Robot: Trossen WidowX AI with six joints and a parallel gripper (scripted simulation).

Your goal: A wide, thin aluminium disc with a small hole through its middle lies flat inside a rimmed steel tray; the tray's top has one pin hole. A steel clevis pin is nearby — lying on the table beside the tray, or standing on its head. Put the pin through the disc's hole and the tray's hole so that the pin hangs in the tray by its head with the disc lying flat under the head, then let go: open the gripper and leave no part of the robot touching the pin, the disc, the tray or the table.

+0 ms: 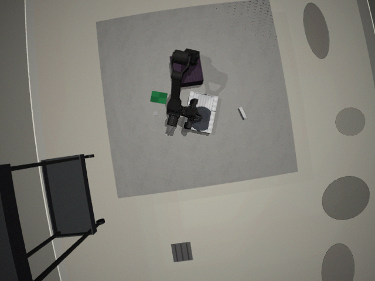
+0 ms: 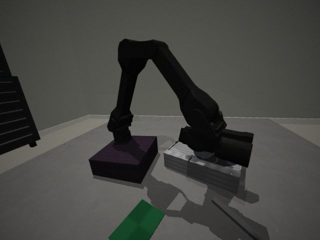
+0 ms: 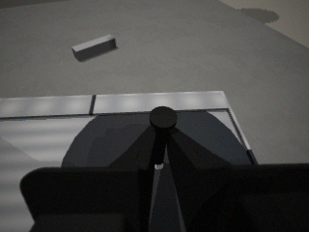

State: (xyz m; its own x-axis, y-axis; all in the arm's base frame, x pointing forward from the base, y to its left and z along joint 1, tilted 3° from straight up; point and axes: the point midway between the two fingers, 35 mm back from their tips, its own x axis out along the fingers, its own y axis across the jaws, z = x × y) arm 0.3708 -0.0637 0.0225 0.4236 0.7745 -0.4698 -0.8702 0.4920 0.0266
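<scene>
Right now the dark aluminium disc is 40 mm below my gripper tip. From my gripper tip the other things lie so: grey square (290 mm to the right, 130 mm behind, 100 mm below); then steel clevis pin (10 mm below); then rimmed steel tray (50 mm below, 40 mm behind).
</scene>
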